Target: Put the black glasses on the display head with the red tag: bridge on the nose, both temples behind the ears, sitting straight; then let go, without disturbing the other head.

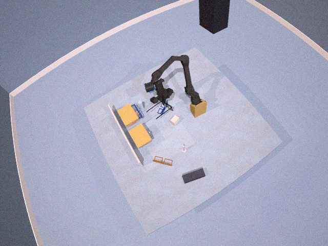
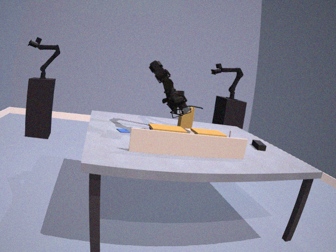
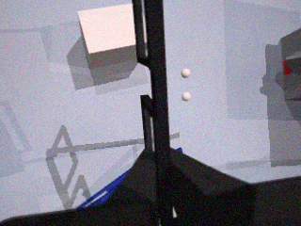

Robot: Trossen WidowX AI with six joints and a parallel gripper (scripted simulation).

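Right now my gripper tip is 110 mm to the right of the white cube, 110 mm above it and 10 mm past it. Also, from my gripper tip: blue card: 290 mm to the right, 140 mm below, 40 mm behind; beige board: 390 mm ahead, 80 mm below, 30 mm to the right; display head: 250 mm ahead, 130 mm to the right, 80 mm below.
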